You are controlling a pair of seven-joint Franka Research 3 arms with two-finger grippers.
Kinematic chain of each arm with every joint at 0, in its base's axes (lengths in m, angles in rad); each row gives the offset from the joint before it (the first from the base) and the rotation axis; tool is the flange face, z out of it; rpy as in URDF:
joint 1: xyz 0 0 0.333 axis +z
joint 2: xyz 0 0 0 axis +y
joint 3: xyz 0 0 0.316 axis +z
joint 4: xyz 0.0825 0 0 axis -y
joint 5: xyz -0.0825 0 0.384 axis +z
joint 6: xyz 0 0 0 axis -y
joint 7: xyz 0.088 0 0 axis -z
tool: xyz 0 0 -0.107 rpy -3.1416 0 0
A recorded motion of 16 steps. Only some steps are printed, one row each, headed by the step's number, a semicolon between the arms.
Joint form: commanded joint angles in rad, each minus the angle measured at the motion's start. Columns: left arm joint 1, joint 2, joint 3, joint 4, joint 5, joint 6, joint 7; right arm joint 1, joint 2, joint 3, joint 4, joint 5, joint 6, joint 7.
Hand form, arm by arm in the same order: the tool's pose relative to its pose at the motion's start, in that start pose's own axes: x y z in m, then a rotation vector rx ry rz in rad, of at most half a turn. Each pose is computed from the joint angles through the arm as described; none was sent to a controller.
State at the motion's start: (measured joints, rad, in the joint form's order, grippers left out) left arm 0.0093 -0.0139 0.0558 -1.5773 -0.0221 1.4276 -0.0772; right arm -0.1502 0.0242 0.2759 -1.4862 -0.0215 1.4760 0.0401
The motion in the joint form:
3: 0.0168 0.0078 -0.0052 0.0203 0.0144 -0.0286 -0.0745; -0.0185 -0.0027 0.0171 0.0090 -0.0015 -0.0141 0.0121
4: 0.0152 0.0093 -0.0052 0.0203 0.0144 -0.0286 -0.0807; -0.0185 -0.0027 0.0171 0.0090 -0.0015 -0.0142 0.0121
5: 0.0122 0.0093 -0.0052 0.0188 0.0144 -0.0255 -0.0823; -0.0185 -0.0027 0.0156 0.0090 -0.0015 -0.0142 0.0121
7: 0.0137 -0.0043 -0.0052 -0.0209 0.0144 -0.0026 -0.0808; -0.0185 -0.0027 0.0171 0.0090 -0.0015 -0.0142 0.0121
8: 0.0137 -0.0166 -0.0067 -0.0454 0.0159 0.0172 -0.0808; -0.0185 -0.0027 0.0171 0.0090 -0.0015 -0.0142 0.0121
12: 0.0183 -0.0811 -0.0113 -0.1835 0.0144 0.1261 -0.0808; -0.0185 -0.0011 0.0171 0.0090 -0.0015 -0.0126 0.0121
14: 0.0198 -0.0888 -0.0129 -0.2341 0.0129 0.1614 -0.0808; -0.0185 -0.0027 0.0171 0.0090 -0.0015 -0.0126 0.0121
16: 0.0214 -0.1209 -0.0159 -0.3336 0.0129 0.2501 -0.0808; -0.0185 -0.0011 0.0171 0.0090 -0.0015 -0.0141 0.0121
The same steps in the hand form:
3: -0.0004 -0.0077 -0.0031 0.0148 -0.0143 -0.0881; -0.0025 0.0010 -0.0044 -0.0019 -0.0023 0.0139
4: 0.0001 -0.0068 -0.0023 0.0153 -0.0158 -0.0928; -0.0025 0.0010 -0.0044 -0.0019 -0.0024 0.0139
5: 0.0004 -0.0052 -0.0019 0.0156 -0.0141 -0.0914; -0.0025 0.0019 -0.0043 -0.0019 -0.0025 0.0154
7: -0.0008 -0.0065 0.0075 0.0150 -0.0174 -0.0915; -0.0025 0.0010 -0.0044 -0.0019 -0.0024 0.0139
8: -0.0024 -0.0062 0.0111 0.0153 -0.0098 -0.0901; -0.0025 0.0010 -0.0044 -0.0019 -0.0024 0.0139
12: -0.0113 -0.0078 0.0344 0.0071 0.0248 -0.0898; -0.0018 0.0011 -0.0037 -0.0015 -0.0024 0.0139
14: -0.0108 -0.0079 0.0515 0.0063 0.0170 -0.0900; -0.0023 0.0010 -0.0045 -0.0018 -0.0008 0.0139
16: -0.0144 -0.0081 0.0756 0.0032 0.0381 -0.0889; -0.0020 0.0012 -0.0035 -0.0015 -0.0039 0.0139

